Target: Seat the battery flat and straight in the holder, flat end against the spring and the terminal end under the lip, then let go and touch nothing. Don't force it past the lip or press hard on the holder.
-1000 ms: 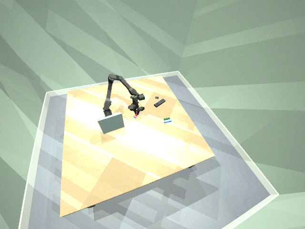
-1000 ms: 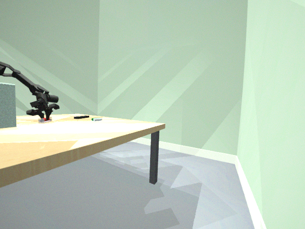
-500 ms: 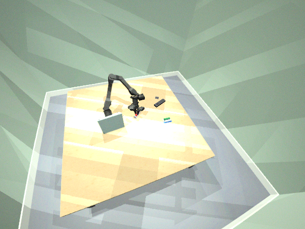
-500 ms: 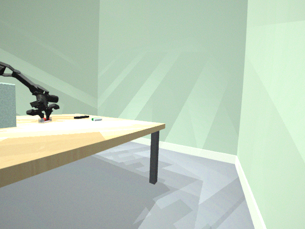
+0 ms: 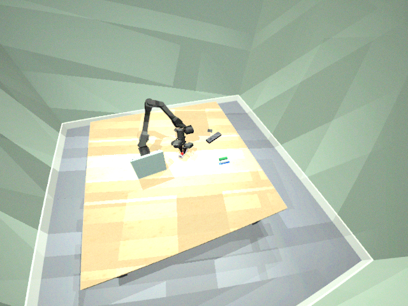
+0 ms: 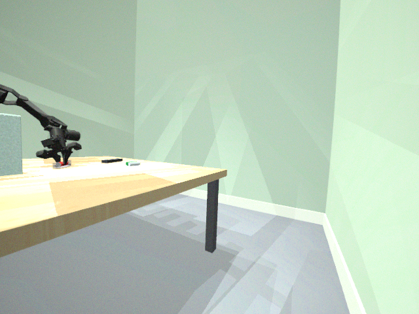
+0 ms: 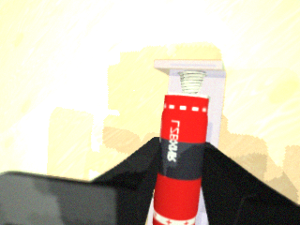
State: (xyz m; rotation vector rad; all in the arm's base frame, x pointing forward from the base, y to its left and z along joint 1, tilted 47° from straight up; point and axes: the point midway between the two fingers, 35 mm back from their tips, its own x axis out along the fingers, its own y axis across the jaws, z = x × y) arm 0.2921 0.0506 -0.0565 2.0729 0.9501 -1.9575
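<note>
Now: the red battery 1 cm to the left of my gripper tip and 1 cm above it. Also, from my gripper tip: black bar 33 cm ahead, 5 cm to the left.
</note>
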